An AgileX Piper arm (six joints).
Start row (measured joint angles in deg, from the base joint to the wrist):
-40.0 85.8 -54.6 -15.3 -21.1 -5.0
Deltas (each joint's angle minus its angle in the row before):
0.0 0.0 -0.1 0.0 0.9 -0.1
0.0 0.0 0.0 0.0 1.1 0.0
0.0 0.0 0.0 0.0 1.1 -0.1
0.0 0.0 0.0 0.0 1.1 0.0
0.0 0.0 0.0 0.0 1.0 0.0
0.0 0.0 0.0 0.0 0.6 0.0
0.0 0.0 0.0 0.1 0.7 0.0
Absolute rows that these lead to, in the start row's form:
-40.0 85.8 -54.7 -15.3 -20.2 -5.1
-40.0 85.8 -54.7 -15.3 -19.1 -5.1
-40.0 85.8 -54.7 -15.3 -18.0 -5.2
-40.0 85.8 -54.7 -15.3 -16.9 -5.2
-40.0 85.8 -54.7 -15.3 -15.9 -5.2
-40.0 85.8 -54.7 -15.3 -15.3 -5.2
-40.0 85.8 -54.7 -15.2 -14.6 -5.2

